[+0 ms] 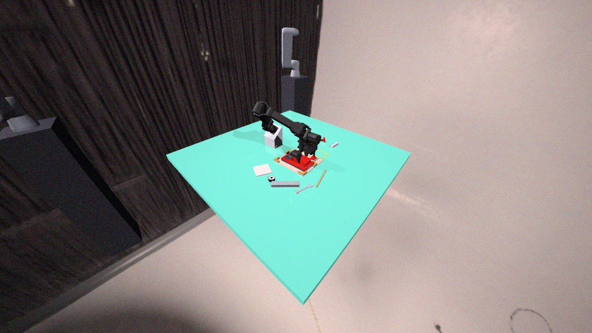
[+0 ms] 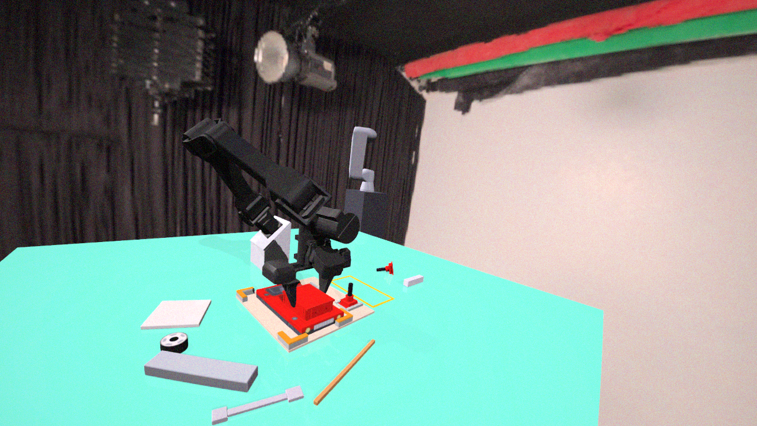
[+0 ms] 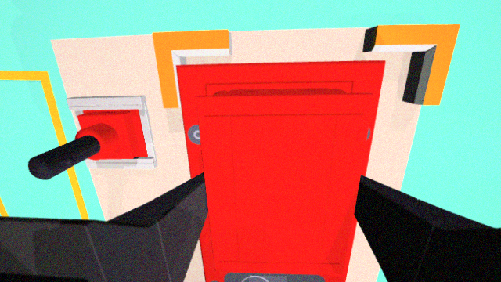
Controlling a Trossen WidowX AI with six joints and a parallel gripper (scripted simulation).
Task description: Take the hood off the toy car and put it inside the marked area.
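My gripper tip is now 1 cm to the right of the grey engine block and 1 cm above it. Round my gripper tip: orange stick: 18 cm ahead, 4 cm below, 1 cm to the right; then grey bar: 21 cm to the right, 7 cm ahead, 3 cm below; then hood: 1 cm above.
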